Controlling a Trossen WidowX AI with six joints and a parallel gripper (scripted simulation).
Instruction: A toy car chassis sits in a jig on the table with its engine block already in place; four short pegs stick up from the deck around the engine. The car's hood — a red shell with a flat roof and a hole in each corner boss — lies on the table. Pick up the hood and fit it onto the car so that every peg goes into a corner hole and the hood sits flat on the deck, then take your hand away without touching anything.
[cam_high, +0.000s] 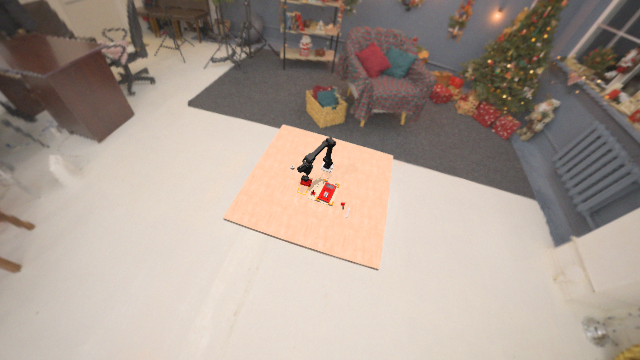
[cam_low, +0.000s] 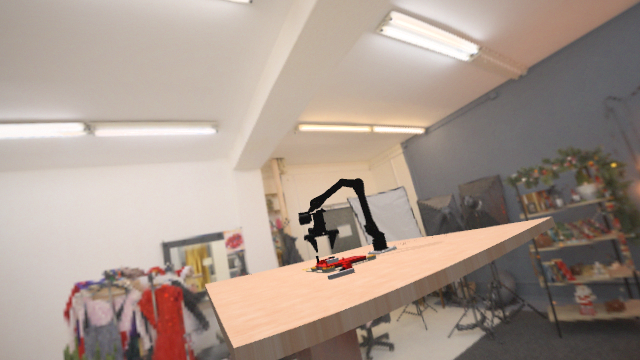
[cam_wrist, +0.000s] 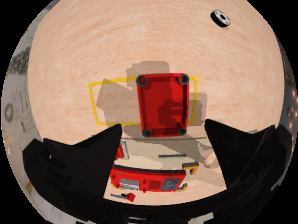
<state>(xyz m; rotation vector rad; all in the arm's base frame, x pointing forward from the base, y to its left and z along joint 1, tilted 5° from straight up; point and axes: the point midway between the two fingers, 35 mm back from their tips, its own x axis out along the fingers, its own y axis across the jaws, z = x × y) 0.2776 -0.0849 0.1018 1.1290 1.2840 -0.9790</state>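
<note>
The red hood lies 60 mm below my gripper tip. The rest, counted from my gripper tip: white piece: 100 mm ahead, 460 mm to the left, 60 mm below.
</note>
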